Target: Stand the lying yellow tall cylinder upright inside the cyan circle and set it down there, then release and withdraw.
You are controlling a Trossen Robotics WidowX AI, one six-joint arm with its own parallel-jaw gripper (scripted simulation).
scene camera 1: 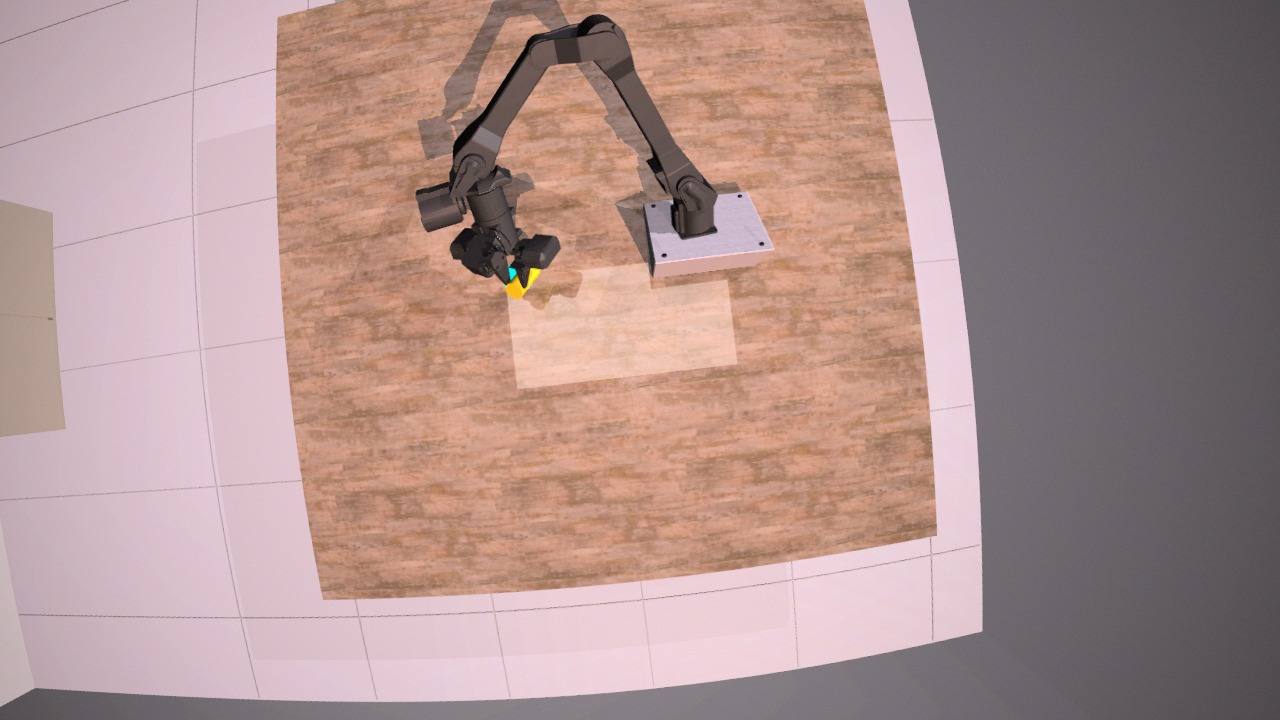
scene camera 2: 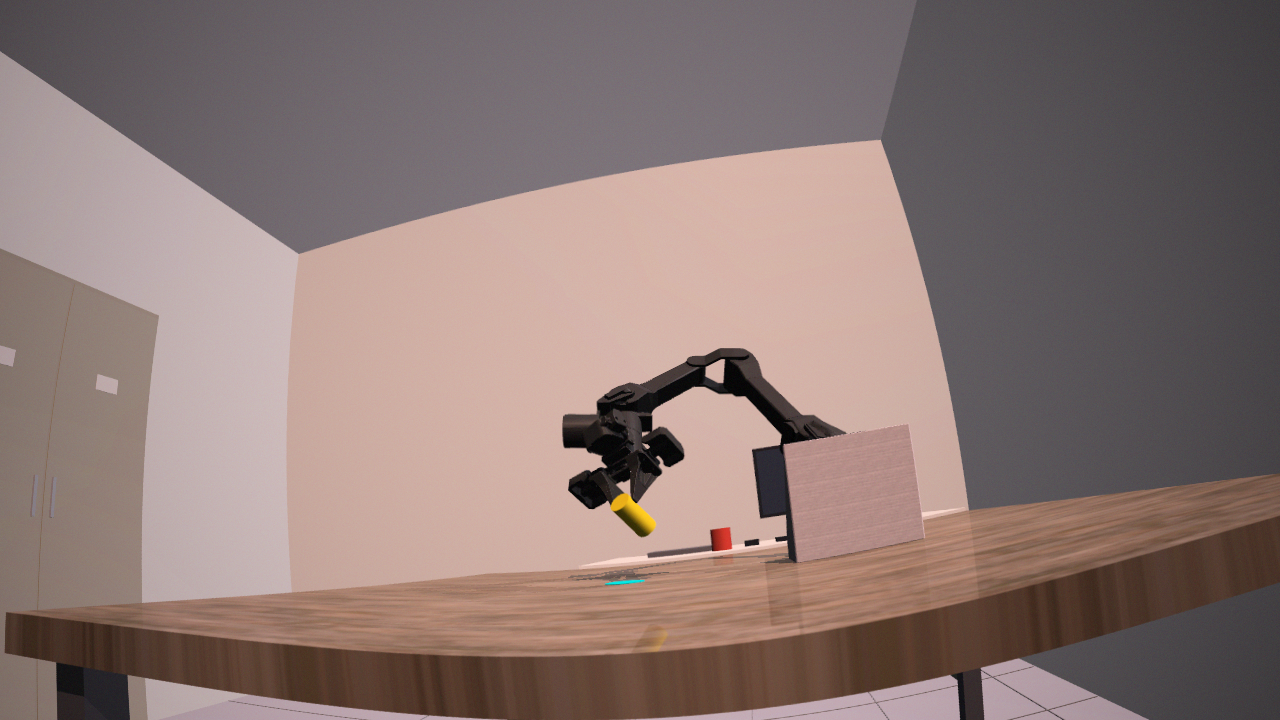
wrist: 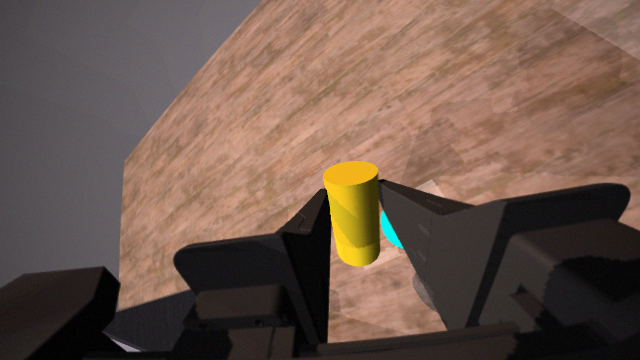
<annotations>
gripper: holds a yellow tall cylinder (scene camera 2: 636, 518)
</annotations>
